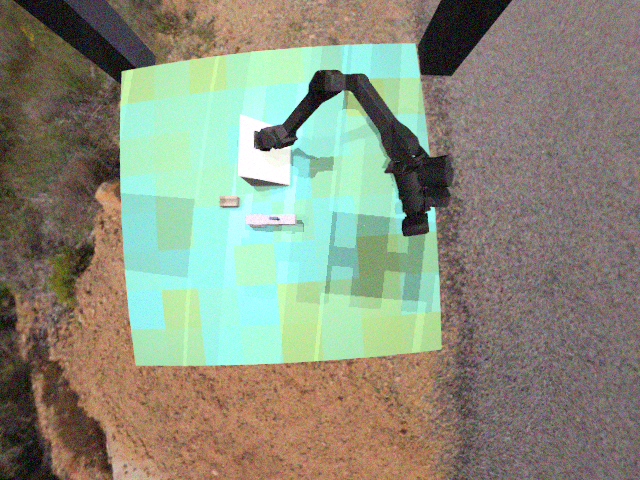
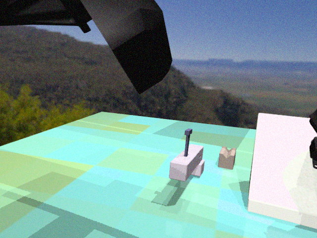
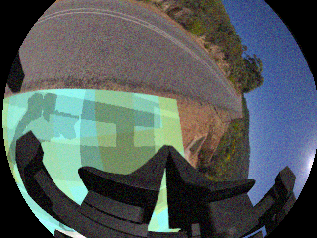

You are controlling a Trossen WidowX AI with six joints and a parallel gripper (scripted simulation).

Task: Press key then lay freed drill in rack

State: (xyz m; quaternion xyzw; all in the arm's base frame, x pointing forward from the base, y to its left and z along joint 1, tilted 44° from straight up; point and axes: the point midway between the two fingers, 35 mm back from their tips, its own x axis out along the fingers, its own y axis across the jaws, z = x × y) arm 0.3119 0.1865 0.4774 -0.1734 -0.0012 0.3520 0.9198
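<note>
Right now the dark key is 7 cm behind my gripper tip, 44 cm to the right of it and 19 cm below it. Also, from my gripper tip: drill: 7 cm behind, 49 cm to the right, 24 cm below; then block: 7 cm behind, 47 cm to the right, 25 cm below; then brown notched rack: 15 cm behind, 63 cm to the right, 28 cm below.
</note>
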